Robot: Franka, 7 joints.
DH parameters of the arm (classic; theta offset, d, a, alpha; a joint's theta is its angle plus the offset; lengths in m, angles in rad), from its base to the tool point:
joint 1: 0 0.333 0 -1.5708
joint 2: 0 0 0 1.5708
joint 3: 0 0.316 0.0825 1.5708
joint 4: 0 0 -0.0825 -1.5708
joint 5: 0 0.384 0 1.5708
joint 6: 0 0 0.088 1.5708
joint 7: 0 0.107 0 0
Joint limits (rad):
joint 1: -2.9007..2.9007
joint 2: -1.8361..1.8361
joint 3: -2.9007..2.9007
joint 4: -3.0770..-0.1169
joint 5: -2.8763..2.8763
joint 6: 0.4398..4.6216
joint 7: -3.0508..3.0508
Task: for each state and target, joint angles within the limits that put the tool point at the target. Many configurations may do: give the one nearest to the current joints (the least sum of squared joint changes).
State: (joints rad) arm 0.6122 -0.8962 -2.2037 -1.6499 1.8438 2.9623 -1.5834
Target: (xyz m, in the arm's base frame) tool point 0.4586 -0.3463 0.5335
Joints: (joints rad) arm 1.0065 -0.6816 -1.3143 -1.9473 1.9316 2.9228 -1.5834
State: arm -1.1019 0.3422 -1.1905 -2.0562 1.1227 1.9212 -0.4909
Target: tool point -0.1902 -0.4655 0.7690
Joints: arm -1.0564 -0.2985 -0.8897 -1.6518 1.1843 1.7540 -0.4909
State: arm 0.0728 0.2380 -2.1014 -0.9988 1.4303 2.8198 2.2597
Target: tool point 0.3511 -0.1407 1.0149
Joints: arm 0.5291 0.8446 -2.2172 -1.0518 1.5387 3.3038 2.2597
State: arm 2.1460 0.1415 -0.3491 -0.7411 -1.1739 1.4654 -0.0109
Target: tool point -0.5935 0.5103 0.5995
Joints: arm 2.5593 0.7942 -0.1008 -0.7001 -1.2259 1.9433 -0.0109
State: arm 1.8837 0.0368 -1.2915 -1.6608 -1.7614 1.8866 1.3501
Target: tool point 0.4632 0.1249 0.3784
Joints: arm 1.8575 0.0533 -1.3612 -2.3486 -1.5138 1.4962 1.3501
